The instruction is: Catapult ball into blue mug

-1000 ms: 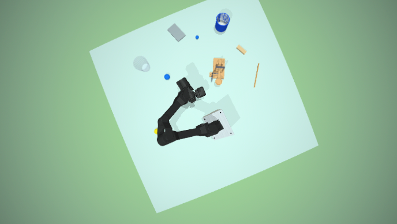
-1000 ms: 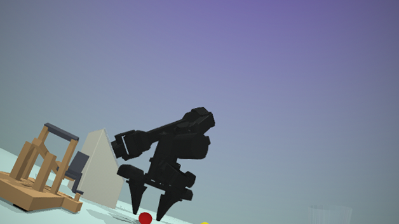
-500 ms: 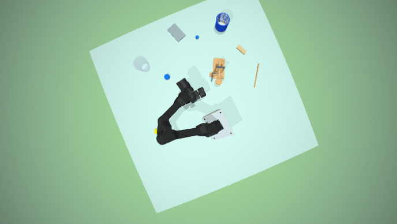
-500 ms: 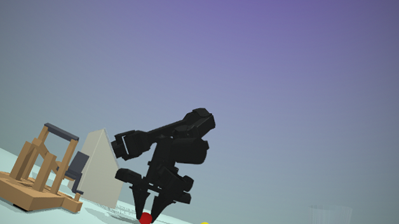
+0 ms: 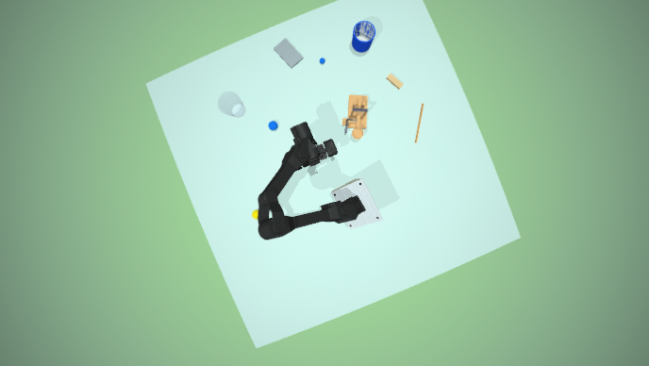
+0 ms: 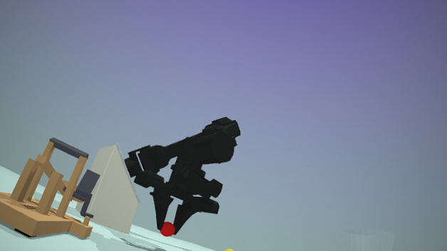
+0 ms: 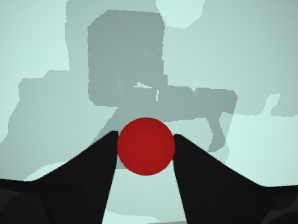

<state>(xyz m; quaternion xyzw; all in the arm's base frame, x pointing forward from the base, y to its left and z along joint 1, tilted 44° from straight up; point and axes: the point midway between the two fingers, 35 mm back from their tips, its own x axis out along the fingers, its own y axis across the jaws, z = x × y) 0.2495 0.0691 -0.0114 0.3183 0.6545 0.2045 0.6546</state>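
The catapult is 5 cm ahead of my gripper tip, 22 cm to the right of it and 1 cm above it. From my gripper tip the other things lie so: larger blue ball (21 cm ahead, 8 cm to the left, 3 cm below); then red ball (1 cm above); then yellow ball (8 cm behind, 33 cm to the left, 3 cm below).
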